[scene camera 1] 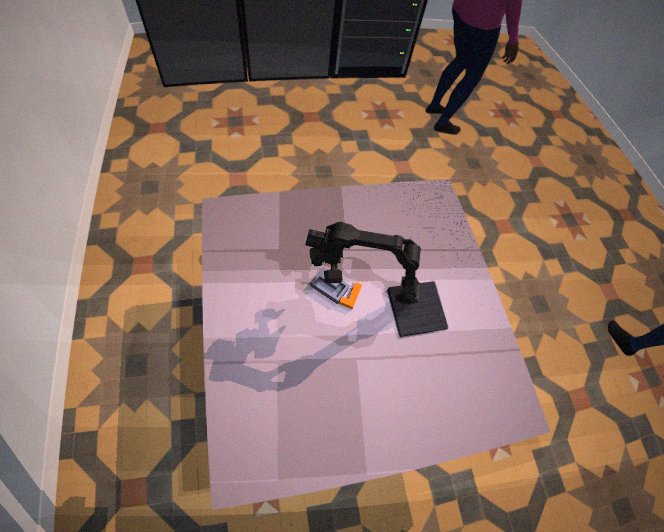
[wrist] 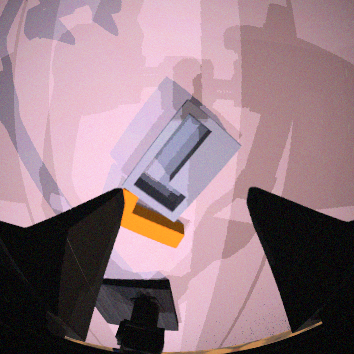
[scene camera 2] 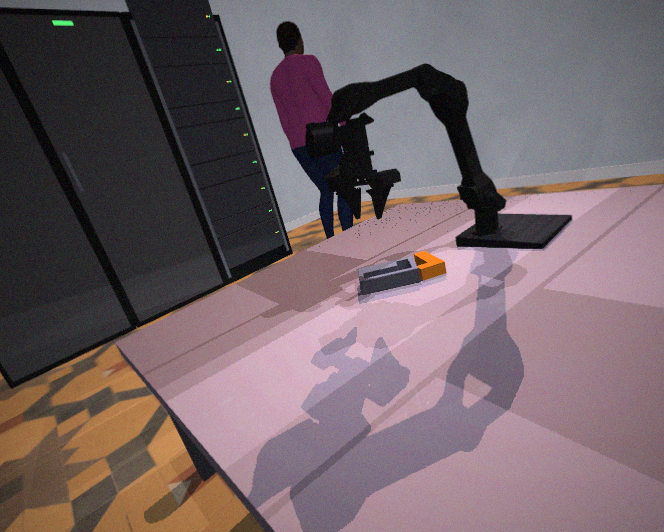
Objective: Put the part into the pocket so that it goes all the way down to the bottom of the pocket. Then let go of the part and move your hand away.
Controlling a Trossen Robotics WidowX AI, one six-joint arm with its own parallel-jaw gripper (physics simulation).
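Pixels of known places: gripper, fingertip midpoint: (scene camera 1: pixel 328 269) (wrist: pixel 186 195) (scene camera 2: pixel 368 219); arm's base at its link origin: (scene camera 1: pixel 406 297) (wrist: pixel 147 304) (scene camera 2: pixel 486 229).
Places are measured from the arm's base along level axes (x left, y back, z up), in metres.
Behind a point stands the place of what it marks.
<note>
The part is an orange L-shaped piece (scene camera 1: pixel 348 302) @[x -0.058, y -0.249, z 0.006 m] (scene camera 2: pixel 433 270) @[x -0.054, y -0.260, z -0.007 m] (wrist: pixel 149 228) @[x -0.088, y -0.210, z 0.006 m] lying flat on the table, outside the pocket. One arm of its L reaches the near end of the grey block (scene camera 1: pixel 327 294) @[x -0.119, y -0.319, z 0.007 m] (scene camera 2: pixel 387 284) @[x -0.139, y -0.333, z -0.011 m] (wrist: pixel 210 160) @[x -0.197, y -0.288, z 0.012 m]; I cannot tell whether they touch. The block's L-shaped pocket faces up and is empty, its long leg running to the upper right in the wrist view. My gripper (scene camera 2: pixel 368 217) @[x -0.165, y -0.311, z 0.145 m] (wrist: pixel 186 195) @[x -0.165, y -0.311, z 0.145 m] is open and empty, pointing down high above the table. In the wrist view the left fingertip overlaps the part's edge. In scene camera 1 the hand hides part of the block.
The arm's dark base plate (scene camera 1: pixel 421 321) @[x 0.117, y 0.014, z -0.007 m] (scene camera 2: pixel 515 238) @[x 0.083, y -0.066, z -0.006 m] (wrist: pixel 112 297) @[x 0.077, y -0.032, z -0.005 m] stands on the pink table (scene camera 1: pixel 443 387) @[x 0.392, y -0.018, z -0.024 m] (scene camera 2: pixel 609 354) @[x 0.271, y -0.487, z -0.024 m], on the orange part's side of the block. Dark cabinets (scene camera 1: pixel 288 38) (scene camera 2: pixel 66 182) and a person in a magenta top (scene camera 1: pixel 479 49) (scene camera 2: pixel 299 99) stand beyond the table.
</note>
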